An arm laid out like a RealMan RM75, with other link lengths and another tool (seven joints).
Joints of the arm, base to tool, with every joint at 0 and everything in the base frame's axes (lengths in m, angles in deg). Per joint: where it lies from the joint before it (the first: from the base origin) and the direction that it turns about. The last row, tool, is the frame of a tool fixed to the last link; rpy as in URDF.
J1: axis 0 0 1 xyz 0 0 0.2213
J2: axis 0 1 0 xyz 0 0 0
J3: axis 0 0 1 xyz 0 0 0.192
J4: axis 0 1 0 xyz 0 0 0
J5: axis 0 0 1 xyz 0 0 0.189
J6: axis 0 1 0 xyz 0 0 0
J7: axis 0 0 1 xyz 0 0 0.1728
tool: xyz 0.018 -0.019 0.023 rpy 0 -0.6 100.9
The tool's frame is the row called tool.
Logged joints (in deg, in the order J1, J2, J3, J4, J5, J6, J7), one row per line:
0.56, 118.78, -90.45, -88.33, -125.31, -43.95, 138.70
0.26, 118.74, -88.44, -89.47, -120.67, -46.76, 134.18
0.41, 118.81, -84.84, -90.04, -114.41, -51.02, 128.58
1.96, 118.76, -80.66, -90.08, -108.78, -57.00, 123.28
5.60, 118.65, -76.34, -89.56, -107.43, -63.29, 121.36
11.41, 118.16, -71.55, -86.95, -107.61, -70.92, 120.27
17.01, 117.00, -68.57, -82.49, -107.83, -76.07, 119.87
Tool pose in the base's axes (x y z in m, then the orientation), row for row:
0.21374, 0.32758, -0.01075, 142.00, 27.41, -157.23
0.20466, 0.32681, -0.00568, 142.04, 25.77, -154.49
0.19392, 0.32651, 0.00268, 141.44, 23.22, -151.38
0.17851, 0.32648, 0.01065, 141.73, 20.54, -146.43
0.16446, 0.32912, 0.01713, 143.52, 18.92, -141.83
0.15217, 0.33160, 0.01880, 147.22, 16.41, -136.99
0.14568, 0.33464, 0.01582, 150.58, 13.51, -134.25
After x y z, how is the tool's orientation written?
As angles about the fixed x, y, z axes (roll, pitch, yaw), in degrees.
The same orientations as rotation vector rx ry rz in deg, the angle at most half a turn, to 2 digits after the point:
-42.13, 145.15, 58.09
-45.51, 146.53, 59.04
-49.49, 148.60, 60.89
-55.99, 150.69, 61.69
-62.06, 151.86, 59.94
-68.32, 153.92, 54.93
-71.85, 156.53, 49.57

